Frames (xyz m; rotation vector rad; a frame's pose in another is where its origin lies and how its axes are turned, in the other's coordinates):
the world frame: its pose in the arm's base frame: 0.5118 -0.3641 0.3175 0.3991 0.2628 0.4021
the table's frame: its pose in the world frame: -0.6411 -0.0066 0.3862 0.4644 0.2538 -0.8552
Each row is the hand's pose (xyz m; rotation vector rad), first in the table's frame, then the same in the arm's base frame.
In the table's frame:
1: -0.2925 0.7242 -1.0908 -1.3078 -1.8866 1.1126
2: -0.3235 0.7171 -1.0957 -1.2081 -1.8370 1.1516
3: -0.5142 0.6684 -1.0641 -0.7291 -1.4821 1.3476
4: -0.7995 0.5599 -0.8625 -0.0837 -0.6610 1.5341
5: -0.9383 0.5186 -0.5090 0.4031 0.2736 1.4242
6: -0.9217 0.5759 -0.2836 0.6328 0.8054 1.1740
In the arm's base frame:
1: -0.2011 0.5395 0.6366 -0.7444 -1.1437 0.5454
2: -0.2278 0.5428 0.6542 -0.6406 -1.1247 0.5475
3: -0.3663 0.5175 0.7953 -0.0991 -0.9564 0.6024
4: -0.5225 0.3489 1.0799 0.7390 -0.4538 0.7549
5: -0.4718 0.1011 1.3662 1.4363 0.2828 0.8234
6: -0.3212 -0.0144 1.5016 1.7577 0.8105 0.7362

